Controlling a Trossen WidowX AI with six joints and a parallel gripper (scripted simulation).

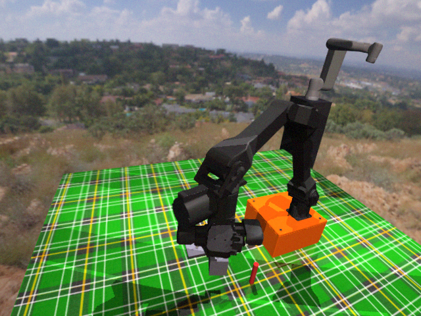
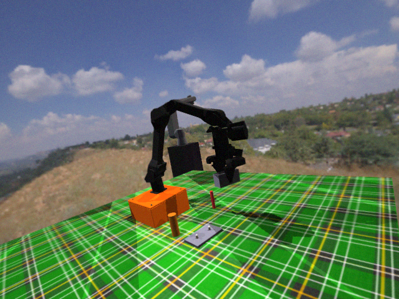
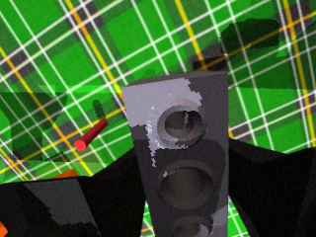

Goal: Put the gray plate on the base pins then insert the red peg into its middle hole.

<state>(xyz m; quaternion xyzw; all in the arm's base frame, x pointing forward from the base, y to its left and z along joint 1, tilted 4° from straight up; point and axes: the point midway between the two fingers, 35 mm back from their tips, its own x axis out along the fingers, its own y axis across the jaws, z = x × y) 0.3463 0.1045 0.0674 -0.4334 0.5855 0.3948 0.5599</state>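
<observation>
My gripper tip is now 170 mm to the left of the dark gray base and 130 mm above it. The rest, counted from my gripper tip: gray plate (30 mm above); short brown post (220 mm to the right, 100 mm below, 100 mm behind); red peg (110 mm behind, 100 mm below, 20 mm to the left).
</observation>
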